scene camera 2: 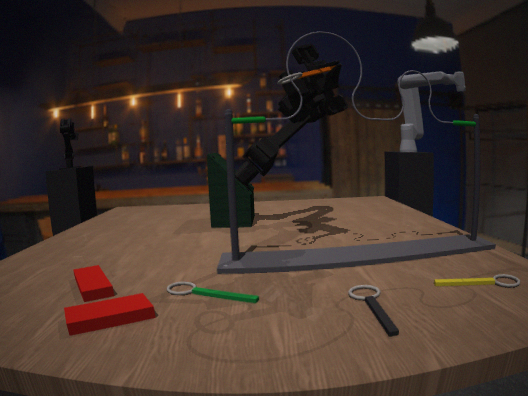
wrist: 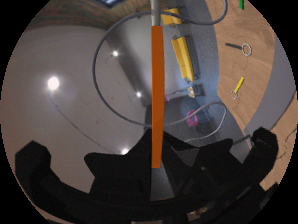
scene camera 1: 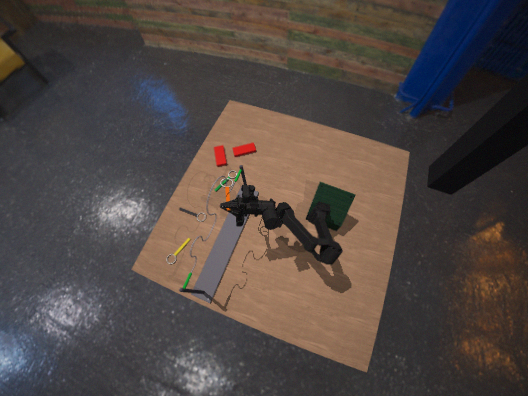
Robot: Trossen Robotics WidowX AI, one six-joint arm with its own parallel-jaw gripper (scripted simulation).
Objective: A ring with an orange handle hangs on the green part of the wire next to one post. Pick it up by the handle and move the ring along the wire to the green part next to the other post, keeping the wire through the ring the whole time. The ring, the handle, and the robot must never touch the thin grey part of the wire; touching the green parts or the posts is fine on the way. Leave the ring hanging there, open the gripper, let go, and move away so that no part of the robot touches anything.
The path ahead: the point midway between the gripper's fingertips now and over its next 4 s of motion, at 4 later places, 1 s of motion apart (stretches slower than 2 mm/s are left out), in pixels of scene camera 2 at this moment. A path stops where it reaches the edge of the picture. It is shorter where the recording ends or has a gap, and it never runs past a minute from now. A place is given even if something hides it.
The gripper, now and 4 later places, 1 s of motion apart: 339,62; 345,70; 354,116; 330,162; 287,179
